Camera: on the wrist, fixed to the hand. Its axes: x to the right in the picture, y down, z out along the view.
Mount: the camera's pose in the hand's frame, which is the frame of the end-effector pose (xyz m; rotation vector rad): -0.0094 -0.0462 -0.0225 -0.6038 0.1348 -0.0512
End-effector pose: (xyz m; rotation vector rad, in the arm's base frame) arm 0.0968 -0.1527 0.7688 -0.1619 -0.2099 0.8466
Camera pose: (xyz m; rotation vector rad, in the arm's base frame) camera 0.1298 -0.1913 0.7563 -0.7731 -0.3375 0.6981
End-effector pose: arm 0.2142 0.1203 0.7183 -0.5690 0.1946 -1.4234
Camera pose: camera 0.1620 0.1217 0.7194 -0.9734 0.7370 -1.4500
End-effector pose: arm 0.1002 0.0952 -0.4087 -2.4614 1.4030 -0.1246
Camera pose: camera 0.1284 0.1203 -0.3726 2.5131 -1.3466 -0.1245
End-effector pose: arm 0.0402 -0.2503 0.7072 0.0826 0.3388 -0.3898
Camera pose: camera 0.0073 -0.2863 0.6886 -0.4929 0.5800 -0.3197
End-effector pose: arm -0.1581 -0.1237 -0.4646 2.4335 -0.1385 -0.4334
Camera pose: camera -0.1597 -0.0724 -0.4744 1.8644 0.1023 -0.2794
